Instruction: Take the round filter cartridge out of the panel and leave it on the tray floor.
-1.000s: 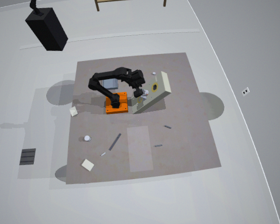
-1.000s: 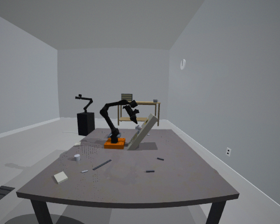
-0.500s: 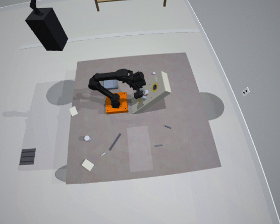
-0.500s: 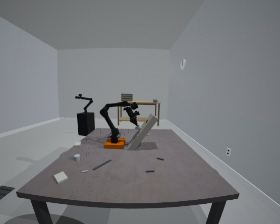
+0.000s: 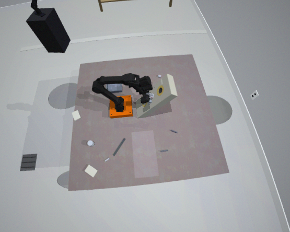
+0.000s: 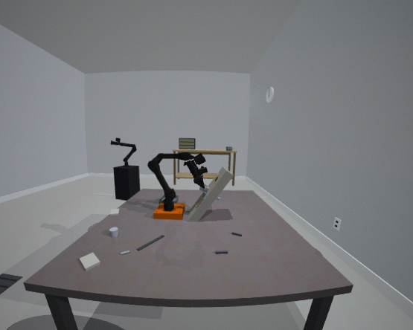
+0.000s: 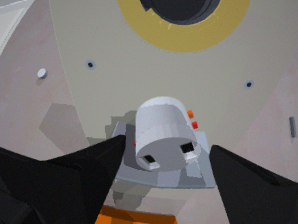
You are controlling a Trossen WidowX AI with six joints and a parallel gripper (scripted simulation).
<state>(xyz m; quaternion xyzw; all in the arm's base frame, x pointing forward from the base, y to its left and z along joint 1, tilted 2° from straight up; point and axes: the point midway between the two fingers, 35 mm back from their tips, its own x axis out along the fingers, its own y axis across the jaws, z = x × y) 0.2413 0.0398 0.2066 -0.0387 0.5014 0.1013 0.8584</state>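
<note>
Right now my gripper tip is 40 mm above the grey bracket. From my gripper tip the other things lie so: grey-blue tray: 370 mm behind, 210 mm to the left, 220 mm below; round white filter cartridge: 10 mm below.
</note>
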